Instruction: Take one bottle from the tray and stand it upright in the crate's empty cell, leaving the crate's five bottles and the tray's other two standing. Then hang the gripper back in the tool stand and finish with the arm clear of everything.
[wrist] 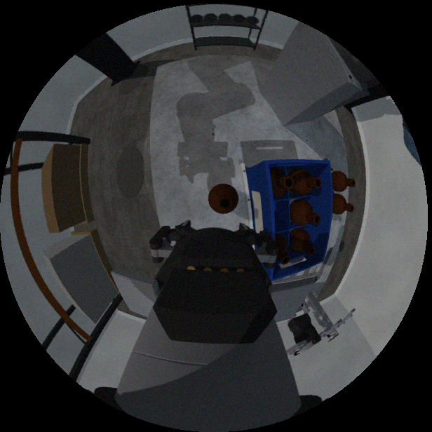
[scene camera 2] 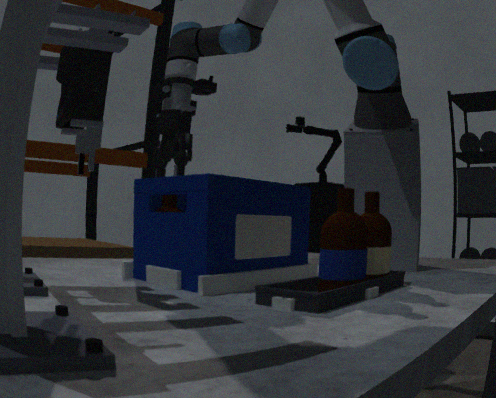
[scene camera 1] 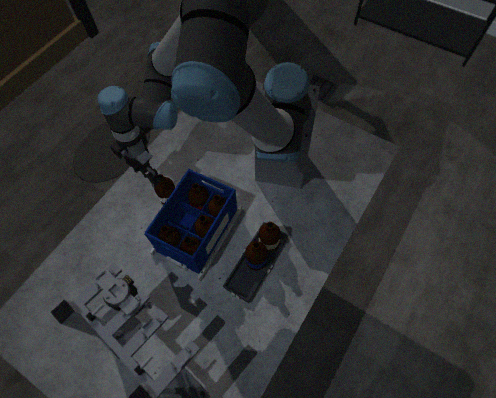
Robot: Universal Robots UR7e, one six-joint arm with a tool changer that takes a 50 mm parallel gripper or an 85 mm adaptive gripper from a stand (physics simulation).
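Places are measured from the arm's base along level axes (x right, y up, z back), in metres.
Pixels of known places: hand, tool point: [scene camera 2: 176, 105]; arm's base, link origin: [scene camera 2: 383, 124].
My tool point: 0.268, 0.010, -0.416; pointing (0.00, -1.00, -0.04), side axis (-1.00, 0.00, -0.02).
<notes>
For each thing: its middle in the pictures, then the offset to it from my tool point, as dx, dy, dz.
- brown bottle, body centre: [scene camera 1: 164, 188] -0.017, -0.282, +0.031
- blue crate, body centre: [scene camera 2: 223, 232] [scene camera 1: 194, 221] -0.202, -0.272, -0.001
- dark tray, body centre: [scene camera 2: 342, 287] [scene camera 1: 256, 260] -0.443, -0.347, +0.044
- blue-labelled bottle, body centre: [scene camera 2: 344, 240] [scene camera 1: 256, 253] -0.440, -0.277, +0.047
- cream-labelled bottle, body centre: [scene camera 2: 371, 239] [scene camera 1: 269, 234] -0.432, -0.277, +0.129
One brown bottle [scene camera 1: 164, 186] [wrist: 223, 198] stands on the table outside the crate, beside its long side away from the tray; the crate hides it in scene camera 2. My gripper [scene camera 1: 153, 176] [scene camera 2: 170, 170] [wrist: 215, 226] is open, its fingers apart above and close to that bottle, with nothing between them. The blue crate [scene camera 1: 170, 255] [scene camera 2: 170, 240] [wrist: 257, 175] holds several brown bottles; its middle cell [scene camera 1: 190, 217] on the loose bottle's side is empty. The dark tray [scene camera 1: 242, 282] [scene camera 2: 320, 302] holds a blue-labelled bottle [scene camera 1: 257, 253] [scene camera 2: 343, 240] and a cream-labelled bottle [scene camera 1: 270, 233] [scene camera 2: 379, 240], both upright.
The pale tool stand [scene camera 1: 122, 345] [scene camera 2: 15, 200] is at the table end past the crate, with another gripper [scene camera 2: 85, 90] [wrist: 303, 327] hanging in it. Low pale rails [scene camera 2: 250, 280] edge the crate. The arm's pedestal [scene camera 2: 382, 190] stands behind the tray.
</notes>
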